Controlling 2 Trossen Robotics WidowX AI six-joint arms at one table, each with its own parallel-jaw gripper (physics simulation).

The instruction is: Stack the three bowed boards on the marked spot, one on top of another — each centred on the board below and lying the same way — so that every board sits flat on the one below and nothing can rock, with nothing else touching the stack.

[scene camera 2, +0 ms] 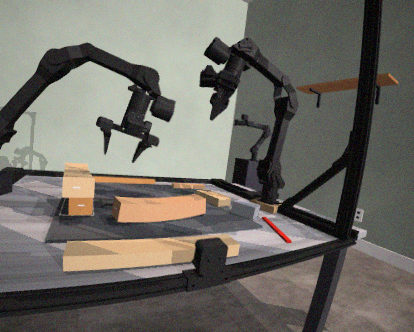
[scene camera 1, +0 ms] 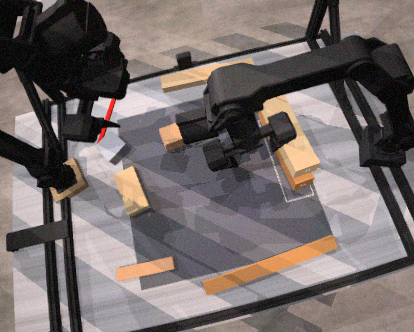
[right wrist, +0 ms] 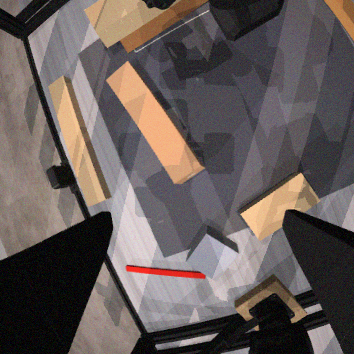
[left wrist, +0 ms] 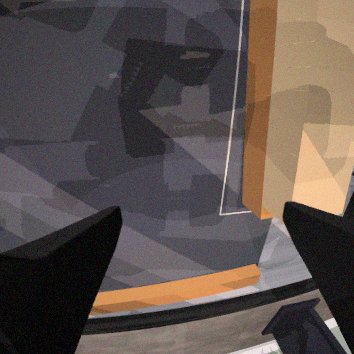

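Where they show: left gripper, fingertip midpoint: (scene camera 2: 118,158) (scene camera 1: 254,158) (left wrist: 202,212); right gripper, fingertip midpoint: (scene camera 2: 212,115) (scene camera 1: 123,104) (right wrist: 198,219); left arm's base, link origin: (scene camera 1: 386,143); right arm's base, link origin: (scene camera 2: 268,201) (scene camera 1: 64,179) (right wrist: 271,312).
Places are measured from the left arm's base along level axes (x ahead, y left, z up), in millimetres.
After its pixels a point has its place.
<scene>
A darker orange board (scene camera 1: 301,183) {z -8, x 222, y 135 mm} (scene camera 2: 80,206) {z -25, x 321, y -79 mm} (left wrist: 259,110) {z -23, x 287, y 45 mm} lies inside the marked outline (scene camera 1: 286,200) {z -50, x 249, y 173 mm} (left wrist: 231,110) {z -51, x 299, y 55 mm}. A pale board (scene camera 1: 295,142) {z 35, x 250, y 45 mm} (scene camera 2: 78,186) {z 26, x 324, y -102 mm} (left wrist: 305,75) {z 31, x 300, y 17 mm} (right wrist: 116,25) {z 30, x 337, y -54 mm} lies on it, roughly the same way; in scene camera 2 its near end sticks out left of the lower one's. A peach bowed board (scene camera 1: 171,137) {z -4, x 574, y 49 mm} (scene camera 2: 160,208) {z -19, x 499, y -43 mm} (right wrist: 155,125) {z -9, x 513, y -2 mm} lies apart on the dark mat, mostly hidden by the left arm in scene camera 1. My left gripper (scene camera 2: 120,157) {z 71, x 348, y 113 mm} (left wrist: 202,212) {z 71, x 348, y 113 mm} is open and empty, above the mat between peach board and stack. My right gripper (scene camera 2: 213,117) {z 233, x 611, y 100 mm} (right wrist: 198,219) {z 233, x 611, y 100 mm} is open, high up, holding nothing.
A long pale board (scene camera 1: 185,80) {z -33, x 579, y -165 mm} (scene camera 2: 150,253) {z -35, x 502, y -232 mm} lies near the table edge. A short pale block (scene camera 1: 132,192) {z -24, x 654, y 211 mm} (right wrist: 280,206) {z -24, x 660, y 206 mm}, a grey block (scene camera 1: 112,148) {z -16, x 741, y 96 mm} (right wrist: 212,255) {z -17, x 747, y 89 mm} and a red stick (scene camera 2: 276,230) {z -53, x 804, y -37 mm} (right wrist: 165,272) {z -52, x 808, y -12 mm} lie apart. Orange strips (scene camera 1: 270,265) {z -33, x 279, y 342 mm} (scene camera 1: 145,269) {z -36, x 580, y 397 mm} lie at the opposite edge.
</scene>
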